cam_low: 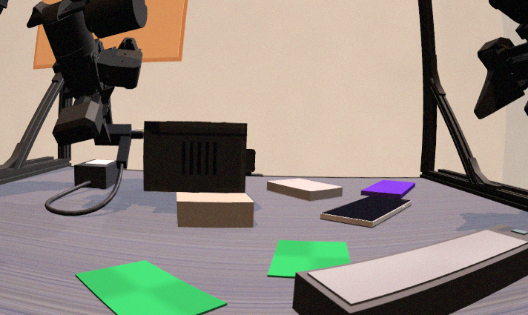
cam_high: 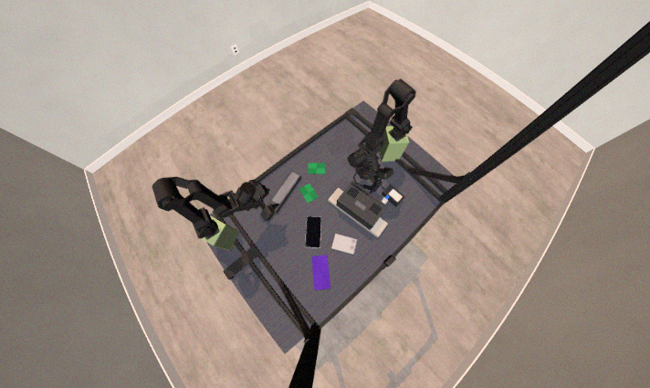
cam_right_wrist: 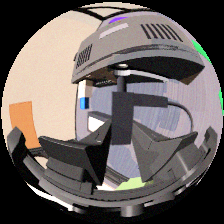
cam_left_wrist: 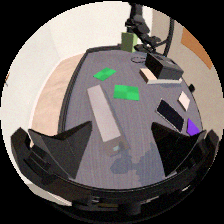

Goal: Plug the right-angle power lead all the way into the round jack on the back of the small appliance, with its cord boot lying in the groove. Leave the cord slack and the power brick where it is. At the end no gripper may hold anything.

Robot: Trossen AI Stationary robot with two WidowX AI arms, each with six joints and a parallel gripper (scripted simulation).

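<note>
My right gripper is now 3 cm above the black right-angle plug, 2 cm to the right of it and 2 cm past it. Also, from my right hand: block 14 cm to the left, 10 cm below, 7 cm behind.
</note>
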